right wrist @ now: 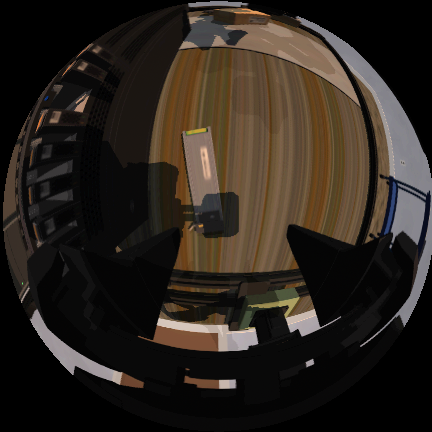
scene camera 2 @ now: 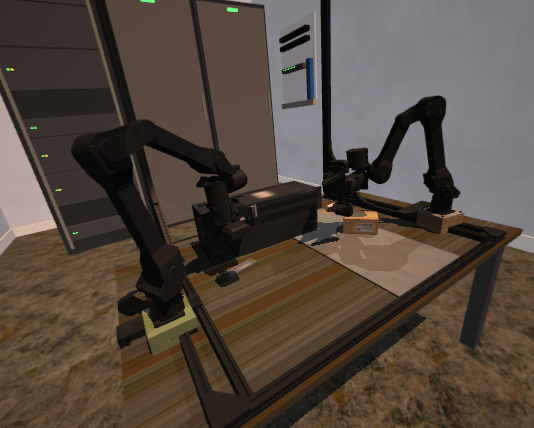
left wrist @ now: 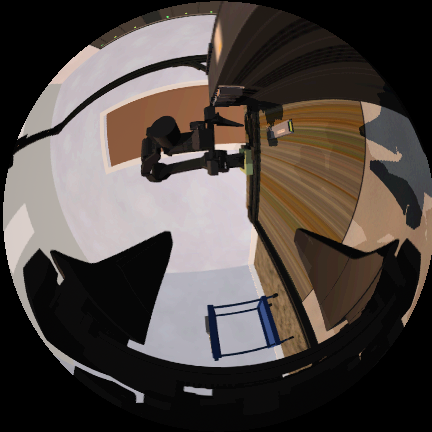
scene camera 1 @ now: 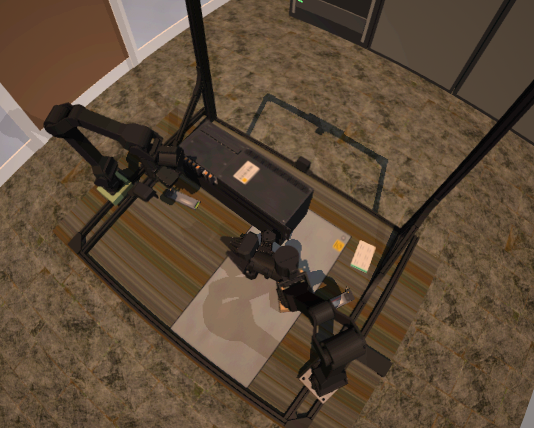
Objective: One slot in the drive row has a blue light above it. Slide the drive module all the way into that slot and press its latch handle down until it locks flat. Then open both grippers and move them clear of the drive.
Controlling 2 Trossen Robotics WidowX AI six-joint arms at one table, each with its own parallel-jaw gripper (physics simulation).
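Places are measured from the left arm's base along level axes (x ahead, y left, z up), in metres.
Pixels of known places: left gripper, fingertip midpoint: [scene camera 2: 325, 198] [left wrist: 235, 236] [scene camera 1: 223, 245]; right gripper, fingertip midpoint: [right wrist: 235, 232] [scene camera 2: 230, 250] [left wrist: 243, 139] [scene camera 1: 164, 188]; left arm's base at its link origin: [scene camera 2: 440, 210] [scene camera 1: 323, 379]; right arm's base at its link origin: [right wrist: 267, 316] [scene camera 2: 167, 313] [left wrist: 241, 160] [scene camera 1: 113, 185].
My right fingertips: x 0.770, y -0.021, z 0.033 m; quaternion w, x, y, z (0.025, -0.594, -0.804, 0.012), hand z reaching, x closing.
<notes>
For each thing: its middle in the pictures, then the offset to it from my right fingertips. Level surfaces: height alone.
- drive module at the middle of its body: [right wrist: 198, 180] [left wrist: 277, 128] [scene camera 2: 237, 268] [scene camera 1: 182, 197] dz -0.089, dx -0.017, dy -0.041 m
- black drive chassis at the middle of its body: [left wrist: 270, 54] [scene camera 1: 242, 181] [scene camera 2: 258, 218] dz -0.006, dx -0.148, dy -0.213 m
- pale mat at its surface level: dz -0.092 m
- cardboard box at the middle of its body: [scene camera 1: 290, 290] [scene camera 2: 360, 222] dz -0.062, dx -0.513, dy -0.094 m
- white card at the middle of its body: [scene camera 1: 363, 256] dz -0.093, dx -0.593, dy -0.359 m
- small metallic item at the middle of its body: [scene camera 1: 333, 301] dz -0.089, dx -0.629, dy -0.173 m
The drive module [scene camera 1: 184, 200] [scene camera 2: 245, 267] [left wrist: 281, 130] [right wrist: 201, 167] lies flat on the table in front of the chassis, its dark handle end under a shadow. The black drive chassis [scene camera 1: 270, 197] [scene camera 2: 282, 220] [left wrist: 300, 50] has a row of orange-marked drives. In the right wrist view a blue light [right wrist: 46, 98] shows over one slot, seen obliquely. My right gripper [scene camera 1: 159, 184] [right wrist: 235, 232] is open and empty, above the table by the drive row and near the module. My left gripper [scene camera 2: 331, 191] [left wrist: 235, 236] is open and empty, beside the chassis's other end, away from the module.
A pale mat [scene camera 1: 235, 360] [scene camera 2: 400, 280] lies beside the chassis. A cardboard box [scene camera 2: 361, 223] [right wrist: 240, 16] sits on it, partly under my left arm. A white card [scene camera 1: 363, 256] and a small metallic item [scene camera 1: 342, 300] lie toward the right. A black frame [scene camera 1: 165, 330] borders the table.
</notes>
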